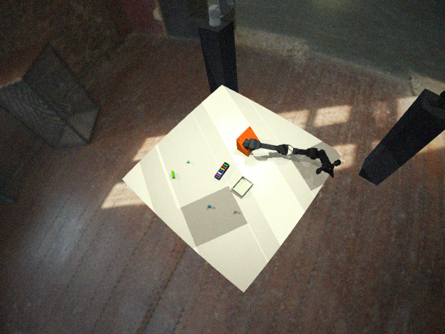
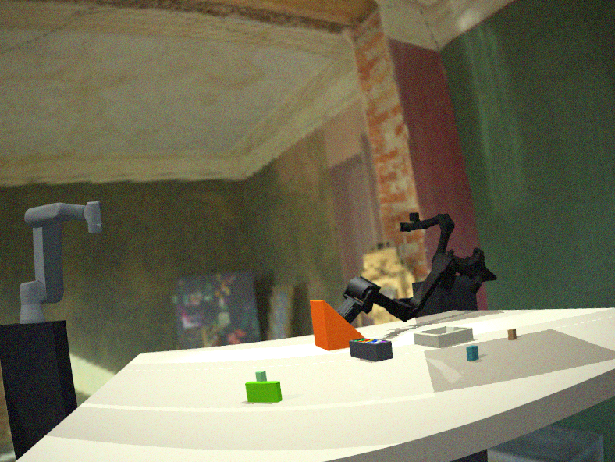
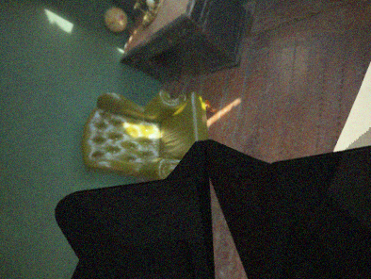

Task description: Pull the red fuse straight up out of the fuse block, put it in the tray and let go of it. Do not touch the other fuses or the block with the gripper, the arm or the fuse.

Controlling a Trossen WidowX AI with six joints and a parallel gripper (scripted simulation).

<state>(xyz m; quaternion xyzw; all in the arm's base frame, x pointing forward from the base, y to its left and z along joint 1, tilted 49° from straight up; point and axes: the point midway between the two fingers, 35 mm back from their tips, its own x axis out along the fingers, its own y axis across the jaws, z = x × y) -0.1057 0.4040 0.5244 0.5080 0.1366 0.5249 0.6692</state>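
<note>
Right now the red fuse is 33 cm ahead of my gripper tip, 73 cm to the right of it and 9 cm below it. Round my gripper tip: green fuse (31 cm ahead, 74 cm to the right, 9 cm below); brown cube (57 cm ahead, 47 cm to the right, 11 cm below); tray (38 cm ahead, 54 cm to the right, 11 cm below).
</note>
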